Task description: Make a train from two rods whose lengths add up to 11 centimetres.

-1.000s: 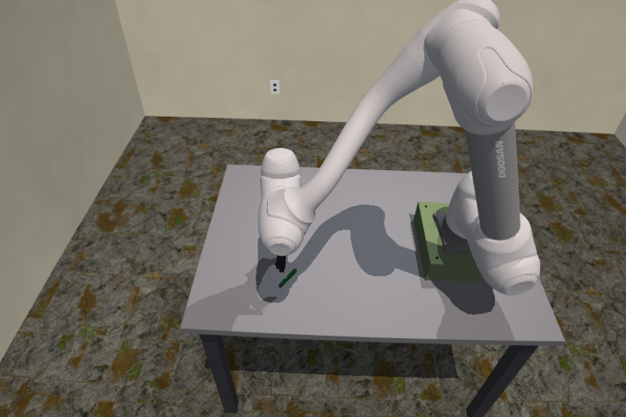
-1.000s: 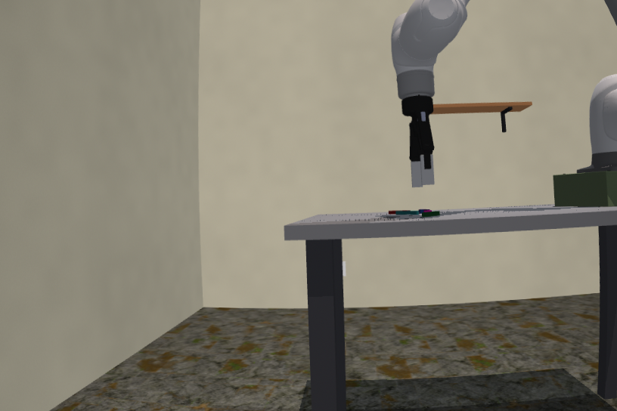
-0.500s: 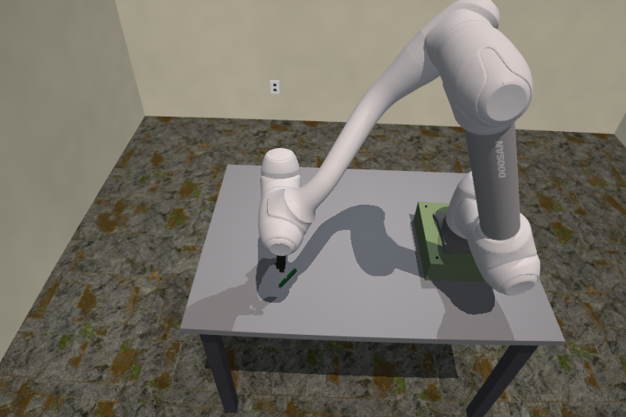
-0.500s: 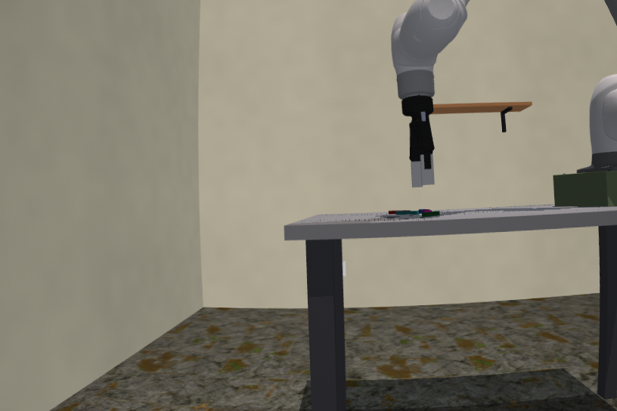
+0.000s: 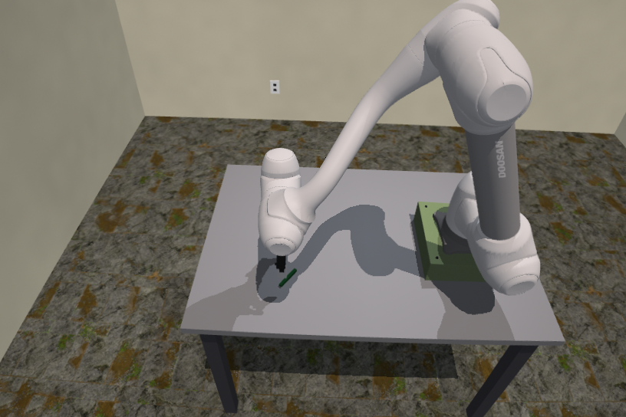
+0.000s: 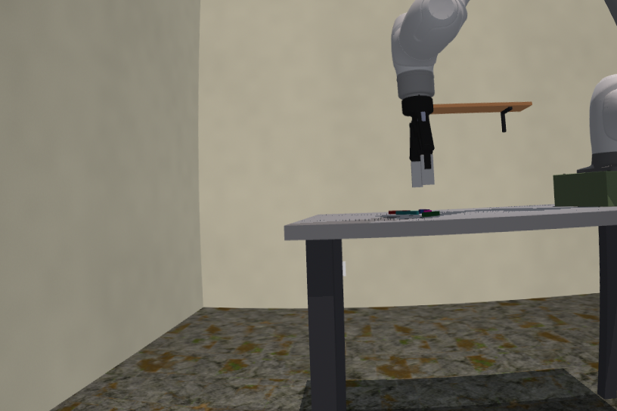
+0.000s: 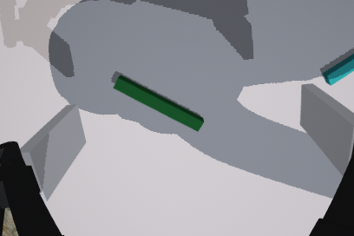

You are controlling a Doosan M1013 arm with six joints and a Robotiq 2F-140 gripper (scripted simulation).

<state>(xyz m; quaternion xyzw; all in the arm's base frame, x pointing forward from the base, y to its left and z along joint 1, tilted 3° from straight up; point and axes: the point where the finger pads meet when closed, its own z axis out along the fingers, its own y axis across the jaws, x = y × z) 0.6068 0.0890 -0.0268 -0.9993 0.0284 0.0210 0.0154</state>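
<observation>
Right now the blue rod is 4 cm behind my hand, 21 cm to the right of it and 8 cm below it. Round my hand: turquoise rod (1 cm ahead, 17 cm to the right, 8 cm below); magenta rod (4 cm behind, 12 cm to the right, 8 cm below); green rod (1 cm behind, 3 cm to the left, 8 cm below).
</observation>
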